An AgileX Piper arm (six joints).
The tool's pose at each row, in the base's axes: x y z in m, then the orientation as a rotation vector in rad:
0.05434, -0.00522, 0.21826, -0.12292, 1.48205, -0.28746
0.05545, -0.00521, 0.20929, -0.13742, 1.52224, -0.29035
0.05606, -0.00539, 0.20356, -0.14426, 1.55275, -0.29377
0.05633, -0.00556, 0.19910, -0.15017, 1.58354, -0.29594
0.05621, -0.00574, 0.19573, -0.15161, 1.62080, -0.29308
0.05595, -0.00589, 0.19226, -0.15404, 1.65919, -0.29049
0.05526, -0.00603, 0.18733, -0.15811, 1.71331, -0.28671
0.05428, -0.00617, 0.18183, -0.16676, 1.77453, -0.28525
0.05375, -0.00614, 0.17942, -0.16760, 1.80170, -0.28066
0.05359, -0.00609, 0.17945, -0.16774, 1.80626, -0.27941
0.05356, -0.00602, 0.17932, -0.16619, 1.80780, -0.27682
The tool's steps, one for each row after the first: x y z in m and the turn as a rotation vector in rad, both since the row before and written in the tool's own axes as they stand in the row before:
0.00870, 0.00244, 0.00029, -0.01363, 0.03864, -0.01135
0.00558, 0.00143, 0.00034, -0.00685, 0.02987, -0.00680
0.00433, 0.00109, 0.00020, -0.00704, 0.03008, -0.00541
0.00329, 0.00076, -0.00006, -0.00837, 0.03618, 0.00053
0.00339, 0.00081, -0.00007, -0.00891, 0.03726, -0.00036
0.00483, 0.00119, -0.00024, -0.01293, 0.05249, -0.00098
0.00542, 0.00134, -0.00018, -0.01492, 0.05949, -0.00554
0.00237, 0.00068, -0.00003, -0.00755, 0.02608, 0.00170
0.00000, 0.00003, -0.00017, -0.00158, 0.00432, 0.00054
0.00011, 0.00010, -0.00001, -0.00114, 0.00127, 0.00244

